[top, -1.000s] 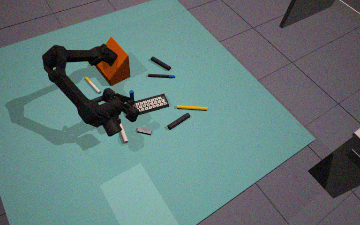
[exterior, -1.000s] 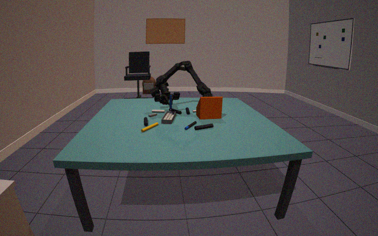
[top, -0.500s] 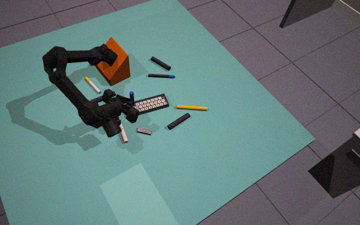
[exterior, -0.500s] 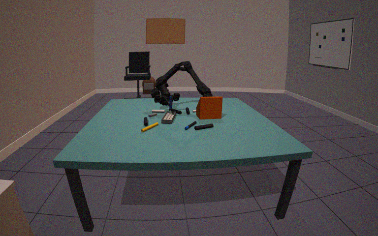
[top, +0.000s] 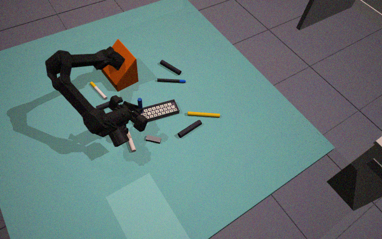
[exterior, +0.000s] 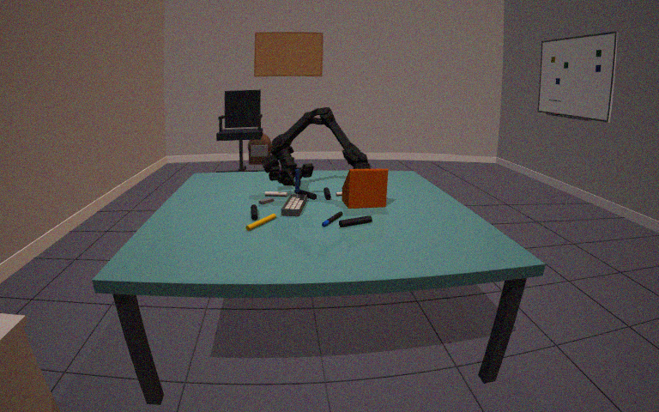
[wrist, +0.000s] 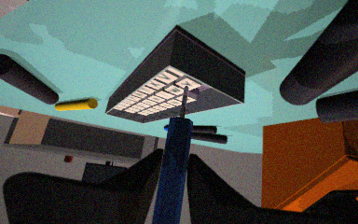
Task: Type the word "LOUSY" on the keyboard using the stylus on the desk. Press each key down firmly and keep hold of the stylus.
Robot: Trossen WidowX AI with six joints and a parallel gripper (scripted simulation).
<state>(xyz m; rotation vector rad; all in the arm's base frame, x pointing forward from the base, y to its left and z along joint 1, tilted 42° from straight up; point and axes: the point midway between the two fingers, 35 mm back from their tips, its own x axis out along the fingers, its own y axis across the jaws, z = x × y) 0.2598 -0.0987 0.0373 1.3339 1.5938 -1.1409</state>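
Now: the grey block 120 mm ahead of my gripper tip, 30 mm to the right of it and 70 mm below it. From my gripper tip the other things lie so: stylus: 10 mm below; blue-tipped pen: 60 mm behind, 260 mm to the left, 60 mm below; whitish cylinder: 70 mm ahead, 110 mm to the right, 60 mm below.
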